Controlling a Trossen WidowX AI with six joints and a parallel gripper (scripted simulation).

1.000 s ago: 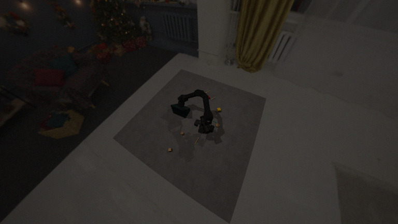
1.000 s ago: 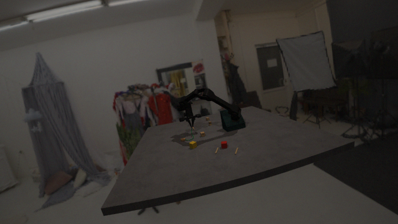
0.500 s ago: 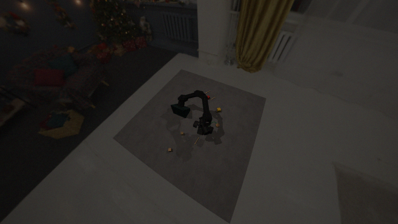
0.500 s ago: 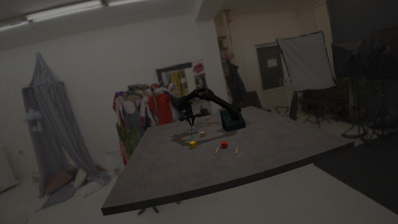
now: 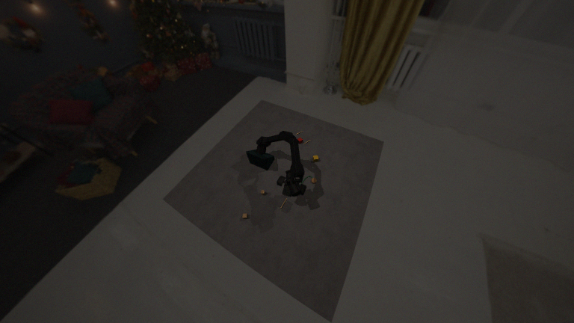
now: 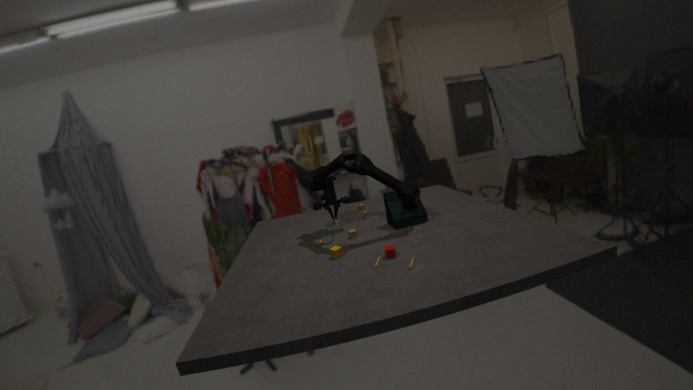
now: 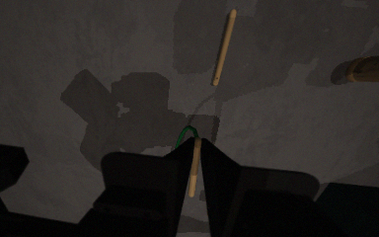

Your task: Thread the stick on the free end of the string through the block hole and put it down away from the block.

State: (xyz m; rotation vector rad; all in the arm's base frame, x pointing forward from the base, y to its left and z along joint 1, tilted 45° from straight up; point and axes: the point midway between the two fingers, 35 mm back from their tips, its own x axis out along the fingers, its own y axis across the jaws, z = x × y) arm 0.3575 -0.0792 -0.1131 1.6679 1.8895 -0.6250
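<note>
My gripper tip is now 70 mm past the wooden block, 150 mm to the right of it and 40 mm above it. From my gripper tip the other things lie so: round wooden button: 100 mm ahead, 160 mm to the left, 50 mm below; yellow cube: 30 mm ahead, 340 mm to the left, 40 mm below; thin wooden stick: 20 mm to the left.
</note>
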